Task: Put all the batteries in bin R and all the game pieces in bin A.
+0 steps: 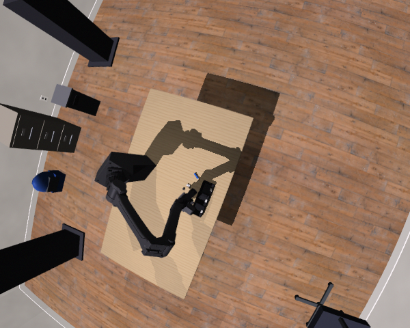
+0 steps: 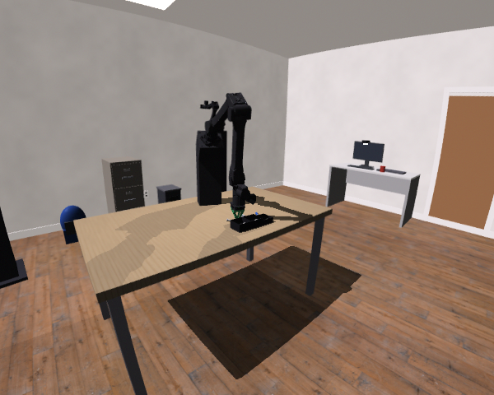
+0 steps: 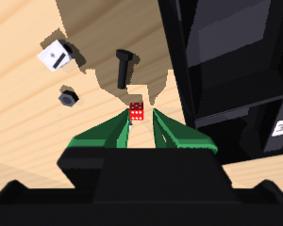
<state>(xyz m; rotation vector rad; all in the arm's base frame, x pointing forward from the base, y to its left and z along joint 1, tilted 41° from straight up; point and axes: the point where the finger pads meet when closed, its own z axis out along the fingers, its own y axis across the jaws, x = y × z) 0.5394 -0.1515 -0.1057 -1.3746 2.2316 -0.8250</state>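
Now: hand 1 cm above the red die. Also, from my hand: black nut-like piece 6 cm behind, 6 cm to the left, 2 cm below; black bolt 1 cm ahead, 5 cm to the left, 1 cm below; silver bolt 5 cm behind, 2 cm to the right, 1 cm below.
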